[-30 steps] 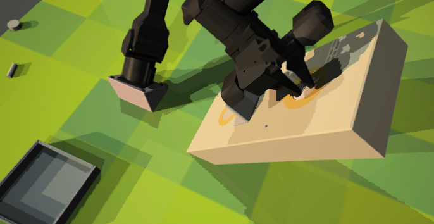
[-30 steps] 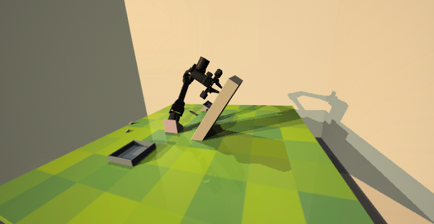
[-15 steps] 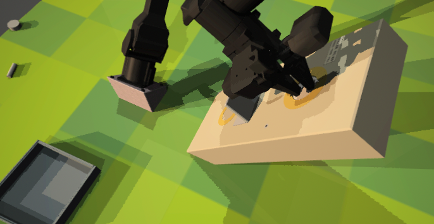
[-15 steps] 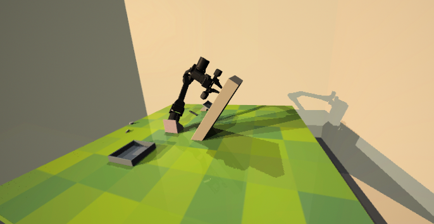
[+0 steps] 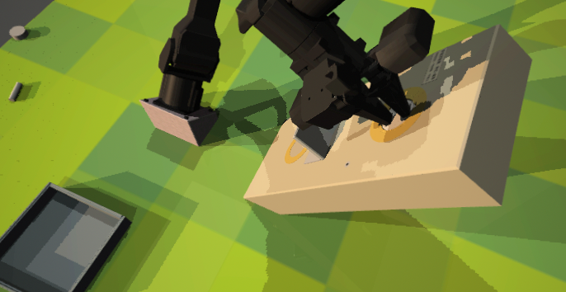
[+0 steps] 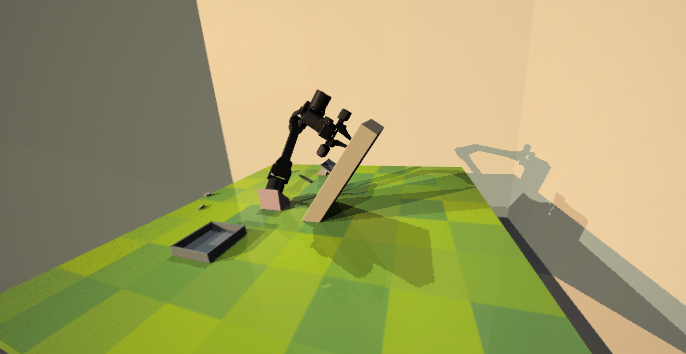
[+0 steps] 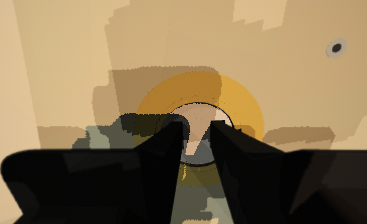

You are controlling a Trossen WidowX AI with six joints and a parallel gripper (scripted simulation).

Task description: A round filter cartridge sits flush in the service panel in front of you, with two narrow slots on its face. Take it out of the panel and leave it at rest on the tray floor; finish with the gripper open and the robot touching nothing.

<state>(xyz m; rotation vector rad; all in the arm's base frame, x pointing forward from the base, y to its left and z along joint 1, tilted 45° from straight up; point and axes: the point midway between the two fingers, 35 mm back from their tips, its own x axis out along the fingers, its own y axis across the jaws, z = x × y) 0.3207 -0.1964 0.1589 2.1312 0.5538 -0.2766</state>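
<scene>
My gripper tip is 10 mm short of the round filter cartridge and 10 mm above it. From my gripper tip the other things lie so: grey flap (100 mm behind, 90 mm below, 10 mm to the left); then tan service panel (80 mm below, 40 mm behind, 10 mm to the left); then dark grey tray (440 mm behind, 250 mm to the right, 250 mm below).
</scene>
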